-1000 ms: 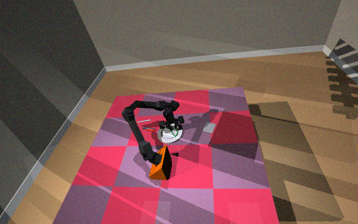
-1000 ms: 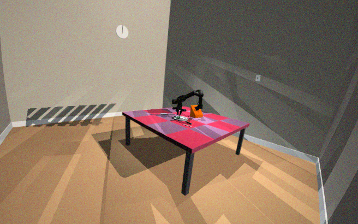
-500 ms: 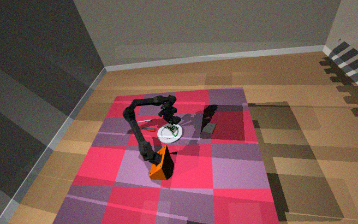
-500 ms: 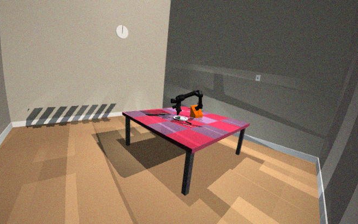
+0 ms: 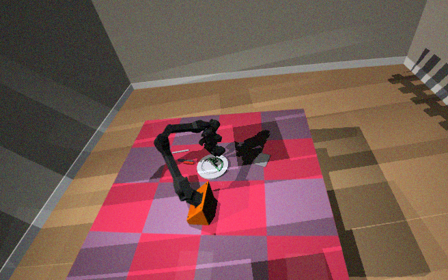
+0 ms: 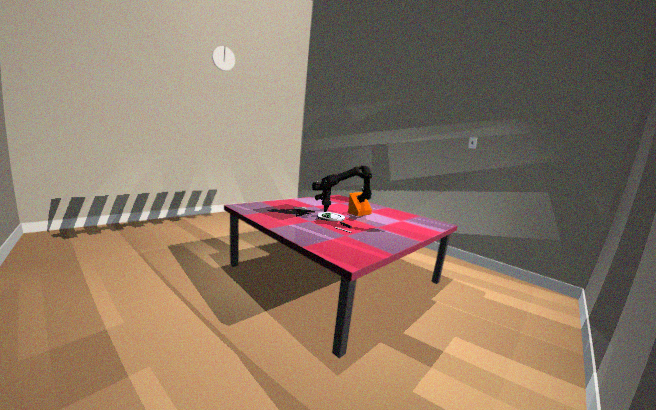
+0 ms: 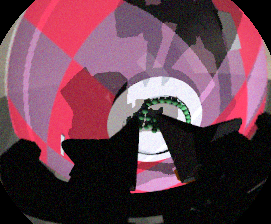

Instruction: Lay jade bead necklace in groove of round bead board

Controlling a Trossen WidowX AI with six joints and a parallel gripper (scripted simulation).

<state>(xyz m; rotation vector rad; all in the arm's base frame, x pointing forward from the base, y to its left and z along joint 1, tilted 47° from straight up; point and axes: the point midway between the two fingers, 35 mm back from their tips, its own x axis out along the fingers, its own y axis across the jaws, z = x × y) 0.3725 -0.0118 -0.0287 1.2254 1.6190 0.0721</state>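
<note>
Right now my gripper tip is 6 cm past the round white bead board, 3 cm above it and 1 cm to the right of it. Also, from my gripper tip: red-handled tool (19 cm to the left, 4 cm below, 1 cm behind); flat grey pad (30 cm to the right, 4 cm below, 2 cm behind); thin white rod (26 cm to the left, 10 cm ahead, 4 cm below).
</note>
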